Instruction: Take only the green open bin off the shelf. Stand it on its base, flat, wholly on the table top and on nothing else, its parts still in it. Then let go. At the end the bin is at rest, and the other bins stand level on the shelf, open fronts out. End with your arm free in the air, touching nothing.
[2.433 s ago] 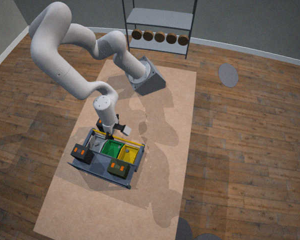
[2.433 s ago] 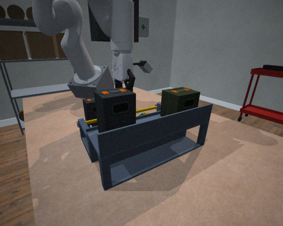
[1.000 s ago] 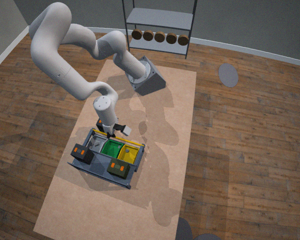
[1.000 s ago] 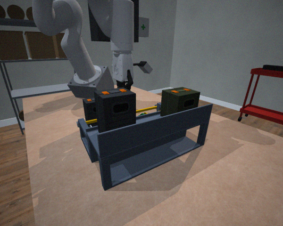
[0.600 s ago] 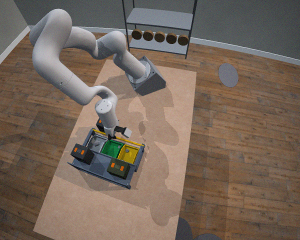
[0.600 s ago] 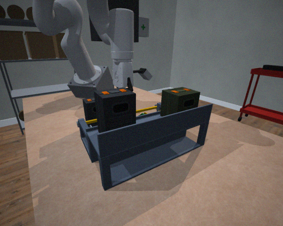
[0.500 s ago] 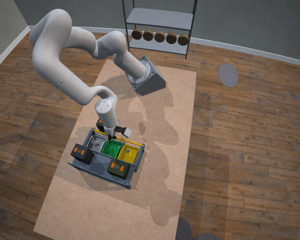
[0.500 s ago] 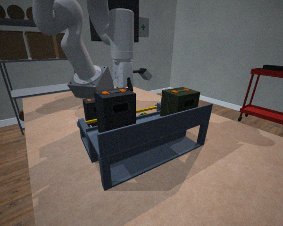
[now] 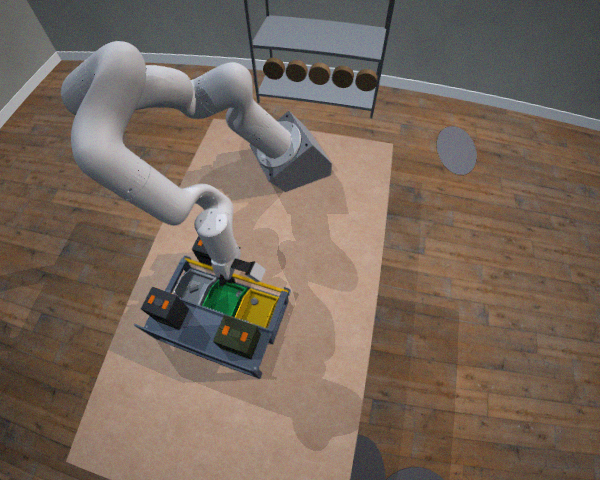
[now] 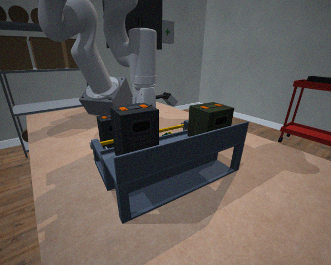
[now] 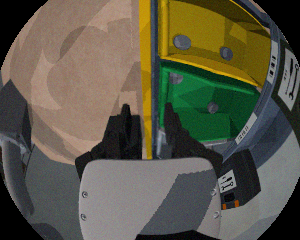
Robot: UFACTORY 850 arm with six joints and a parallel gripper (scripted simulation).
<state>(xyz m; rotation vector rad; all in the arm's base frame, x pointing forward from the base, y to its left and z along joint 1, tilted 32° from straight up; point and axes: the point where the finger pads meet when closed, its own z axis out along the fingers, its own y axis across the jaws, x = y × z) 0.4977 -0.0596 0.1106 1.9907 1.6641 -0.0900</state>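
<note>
Now: hand 2 cm above the thin yellow bar. Also, from my hand: yellow bin (13 cm ahead, 8 cm to the left, 4 cm below); then green bin (10 cm ahead, 3 cm to the right, 4 cm below).
</note>
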